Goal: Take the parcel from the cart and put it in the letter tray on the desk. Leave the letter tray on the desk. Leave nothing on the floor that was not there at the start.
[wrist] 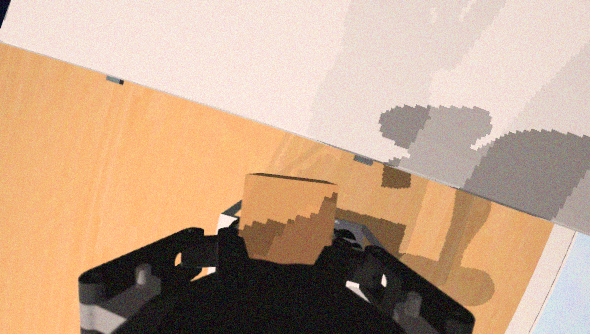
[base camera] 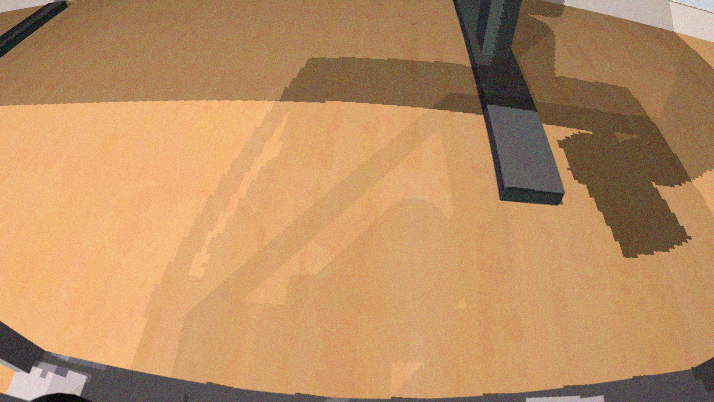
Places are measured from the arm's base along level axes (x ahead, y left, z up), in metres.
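Where they show: gripper, between the fingertips: [wrist: 286, 229].
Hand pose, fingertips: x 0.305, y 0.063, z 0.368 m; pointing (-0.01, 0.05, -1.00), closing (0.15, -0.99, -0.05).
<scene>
After its pixels a point has its place.
The parcel [wrist: 291, 207] {z 0.417, x 0.336, y 0.063 m}, a tan-brown box, is between the fingers of my gripper [wrist: 286, 229] {z 0.368, x 0.304, y 0.063 m} at the lower middle of the wrist view. My gripper is shut on it and holds it up over the wooden floor, with the desk edge beyond. The pale desk top [wrist: 200, 55] {z 0.323, x 0.439, y 0.193 m} fills the upper part of the wrist view, its edge slanting down to the right. The letter tray cannot be made out in either view. The cart does not show.
In the base camera view a dark grey desk leg with a long flat foot [base camera: 525, 150] stands on the floor [base camera: 125, 175] {z -0.397, x 0.427, y 0.328 m} at the right. A dark bar [base camera: 30, 27] {z -0.379, x 1.001, y 0.978 m} shows at the upper left. Small grey pieces [wrist: 114, 79] [wrist: 363, 160] stick out beneath the desk edge. A dark patch shows at the wrist view's top left corner.
</scene>
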